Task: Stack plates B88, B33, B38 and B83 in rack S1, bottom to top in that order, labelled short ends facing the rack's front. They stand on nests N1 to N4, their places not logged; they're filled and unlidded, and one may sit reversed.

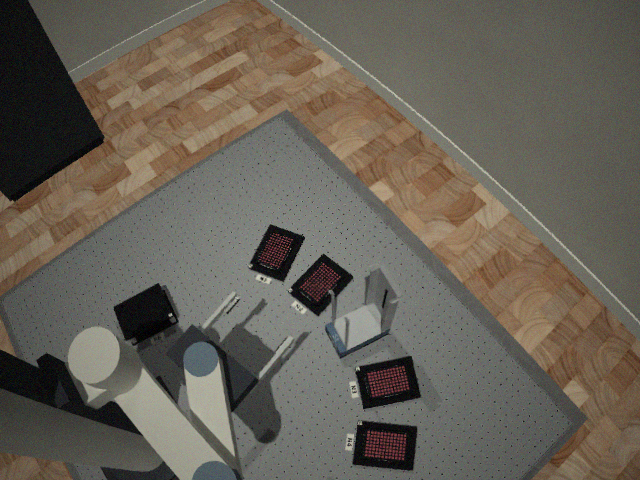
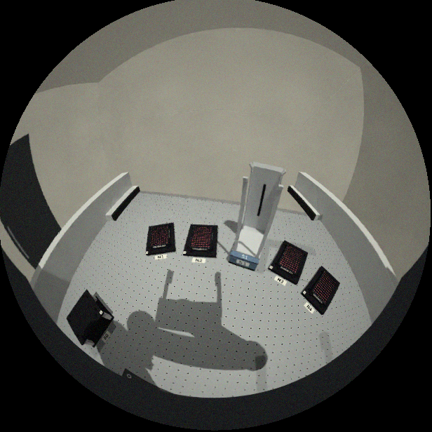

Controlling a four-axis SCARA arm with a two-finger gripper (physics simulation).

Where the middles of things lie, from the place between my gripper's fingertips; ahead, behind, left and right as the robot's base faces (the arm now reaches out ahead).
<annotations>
Now: the rack S1 back guide (image 2: 260,176) 29 cm ahead of my hand, 9 cm to the right of it and 19 cm below it. Also, from my hand: nest N2 (image 1: 318,310): 23 cm ahead, 11 cm to the left, 35 cm below; nest N3 (image 1: 366,403): 19 cm ahead, 25 cm to the right, 35 cm below; nest N1 (image 1: 281,276): 19 cm ahead, 28 cm to the left, 35 cm below.
</annotations>
